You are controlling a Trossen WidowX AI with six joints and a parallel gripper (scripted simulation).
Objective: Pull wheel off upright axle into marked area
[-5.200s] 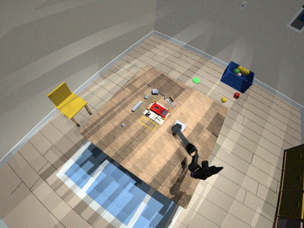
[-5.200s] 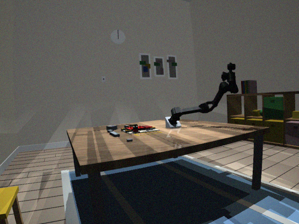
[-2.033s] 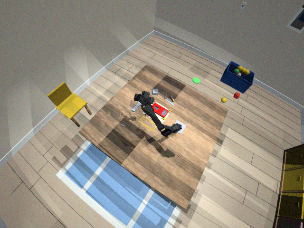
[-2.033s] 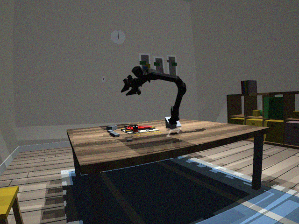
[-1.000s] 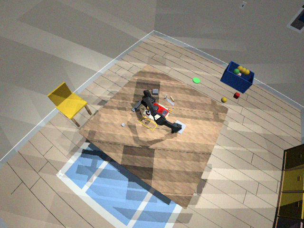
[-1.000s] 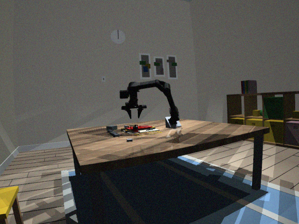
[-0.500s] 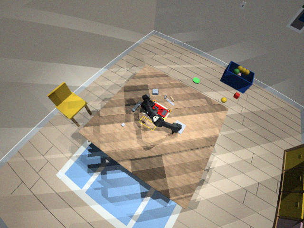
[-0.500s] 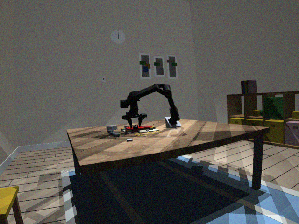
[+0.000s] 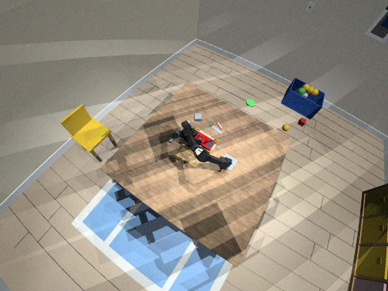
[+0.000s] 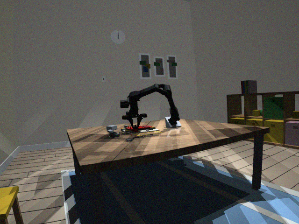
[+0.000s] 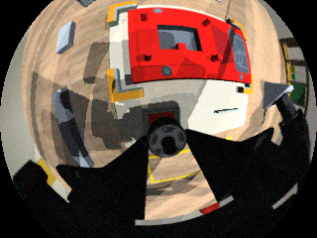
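Right now the upright axle is right at my gripper tip. The rest, counted from my gripper tip: dark grey wheel: right at my gripper tip.
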